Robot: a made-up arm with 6 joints.
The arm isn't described. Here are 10 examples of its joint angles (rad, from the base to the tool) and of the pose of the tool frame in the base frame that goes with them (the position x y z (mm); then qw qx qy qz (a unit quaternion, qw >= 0)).
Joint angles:
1: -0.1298 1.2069 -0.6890 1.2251 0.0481 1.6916
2: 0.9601 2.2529 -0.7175 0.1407 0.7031 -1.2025
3: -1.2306 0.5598 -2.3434 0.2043 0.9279 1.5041
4: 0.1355 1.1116 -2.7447 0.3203 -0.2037 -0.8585
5: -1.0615 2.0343 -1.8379 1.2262 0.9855 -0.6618
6: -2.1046 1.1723 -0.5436 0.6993 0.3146 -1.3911
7: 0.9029 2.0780 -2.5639 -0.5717 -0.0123 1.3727
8: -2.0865 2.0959 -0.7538 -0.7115 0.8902 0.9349
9: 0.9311 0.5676 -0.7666 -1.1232 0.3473 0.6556
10: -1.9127 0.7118 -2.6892 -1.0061 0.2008 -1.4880
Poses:
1: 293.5 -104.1 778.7 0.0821 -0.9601 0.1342 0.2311
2: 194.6 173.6 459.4 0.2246 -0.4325 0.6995 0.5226
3: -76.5 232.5 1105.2 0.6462 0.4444 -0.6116 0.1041
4: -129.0 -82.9 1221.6 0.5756 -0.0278 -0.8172 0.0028
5: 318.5 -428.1 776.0 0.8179 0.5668 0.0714 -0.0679
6: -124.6 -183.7 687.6 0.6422 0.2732 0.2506 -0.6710
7: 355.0 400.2 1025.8 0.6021 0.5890 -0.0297 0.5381
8: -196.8 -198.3 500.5 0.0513 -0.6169 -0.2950 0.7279
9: 135.1 34.1 848.2 0.9240 0.0097 -0.0693 0.3760
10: 66.9 362.8 1119.0 0.3515 0.5533 -0.1978 0.7288
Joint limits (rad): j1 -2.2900..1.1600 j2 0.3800..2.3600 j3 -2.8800..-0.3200 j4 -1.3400..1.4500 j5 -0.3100..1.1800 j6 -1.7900..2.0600
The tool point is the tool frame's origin. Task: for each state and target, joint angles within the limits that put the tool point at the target. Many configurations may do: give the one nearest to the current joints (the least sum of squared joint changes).
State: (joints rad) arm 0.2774 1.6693 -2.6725 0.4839 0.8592 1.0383
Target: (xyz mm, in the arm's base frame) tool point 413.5 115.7 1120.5
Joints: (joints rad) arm 0.3038 1.9247 -2.7957 0.4747 0.5102 1.1183
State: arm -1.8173 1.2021 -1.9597 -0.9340 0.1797 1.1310
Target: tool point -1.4 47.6 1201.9
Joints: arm -1.8414 0.9464 -2.2292 -0.9178 0.1095 1.1467
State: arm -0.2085 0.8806 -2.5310 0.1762 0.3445 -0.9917
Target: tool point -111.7 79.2 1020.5
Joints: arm -0.6314 0.4093 -1.8266 0.4186 0.9603 -0.9138
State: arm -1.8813 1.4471 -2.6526 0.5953 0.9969 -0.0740
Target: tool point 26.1 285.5 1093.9
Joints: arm -1.5080 0.7403 -2.8763 0.5812 1.0908 -0.0870
